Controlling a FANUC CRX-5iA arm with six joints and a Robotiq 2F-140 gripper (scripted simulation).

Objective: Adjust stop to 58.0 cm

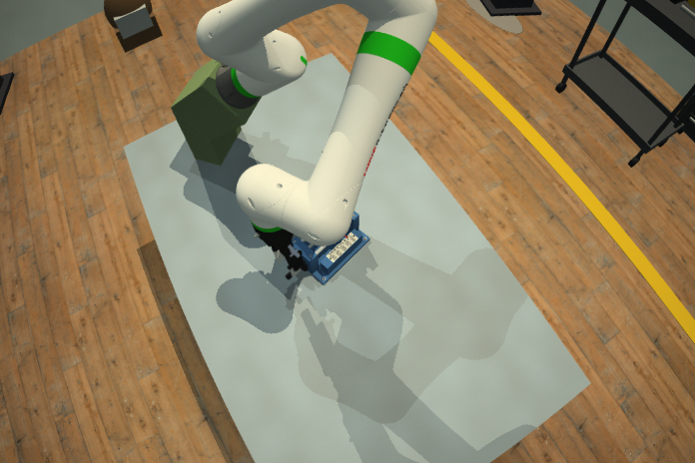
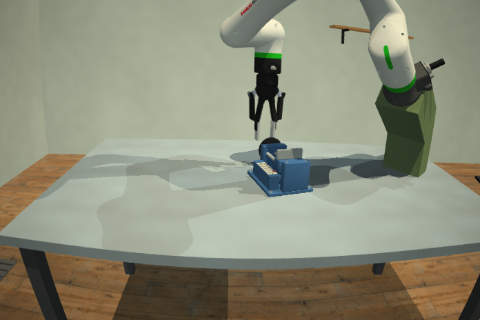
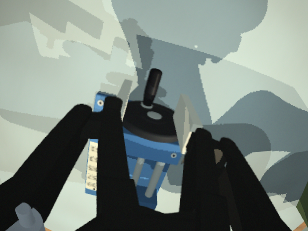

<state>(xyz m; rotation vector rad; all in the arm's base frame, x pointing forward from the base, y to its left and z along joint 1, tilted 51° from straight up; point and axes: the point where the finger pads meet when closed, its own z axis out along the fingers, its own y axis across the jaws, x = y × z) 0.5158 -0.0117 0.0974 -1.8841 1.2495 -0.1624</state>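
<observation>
My hand is 80 mm above the black handwheel, 10 mm to the right of it and 10 mm past it. Round my hand: stop block: 150 mm to the left, 110 mm behind, 40 mm below.
</observation>
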